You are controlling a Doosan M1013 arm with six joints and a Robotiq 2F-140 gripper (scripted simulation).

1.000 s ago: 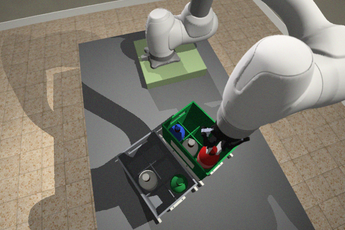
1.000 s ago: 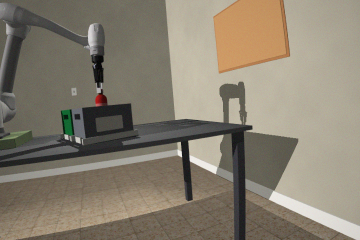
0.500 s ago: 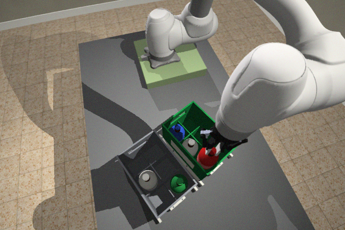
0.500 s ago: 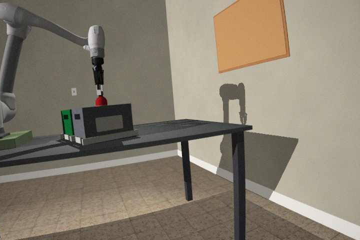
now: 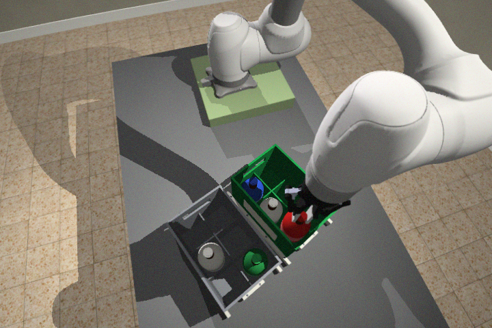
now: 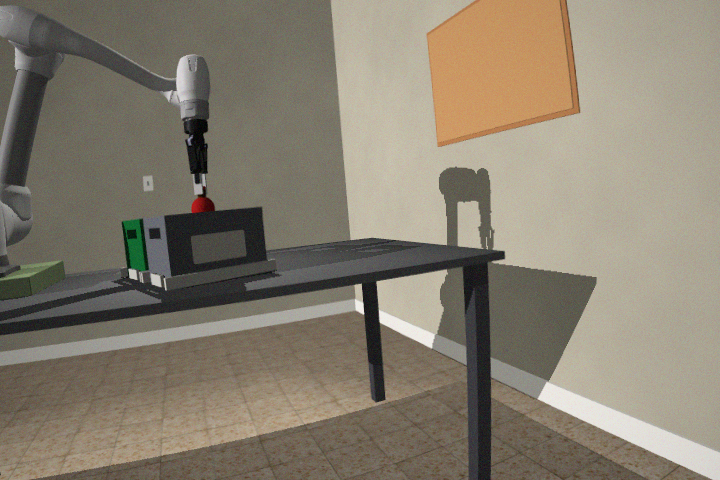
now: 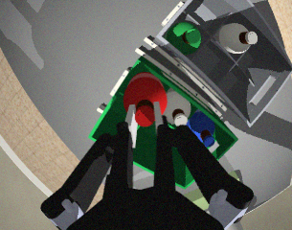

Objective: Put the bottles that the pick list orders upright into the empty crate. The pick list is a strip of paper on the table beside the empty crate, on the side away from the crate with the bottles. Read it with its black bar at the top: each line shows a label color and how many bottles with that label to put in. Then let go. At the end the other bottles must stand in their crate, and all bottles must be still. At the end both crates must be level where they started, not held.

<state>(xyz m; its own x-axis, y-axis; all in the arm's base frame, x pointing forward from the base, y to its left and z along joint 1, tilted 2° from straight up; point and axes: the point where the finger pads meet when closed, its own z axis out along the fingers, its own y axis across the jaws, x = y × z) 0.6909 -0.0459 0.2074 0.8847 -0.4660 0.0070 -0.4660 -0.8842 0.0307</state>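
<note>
My hand is 80 mm above the red bottle. The rest, counted from my hand: blue bottle: 160 mm behind, 60 mm to the right, 180 mm below; green bottle: 50 mm ahead, 130 mm to the right, 180 mm below; green crate: 100 mm behind, 10 mm to the left, 180 mm below.
</note>
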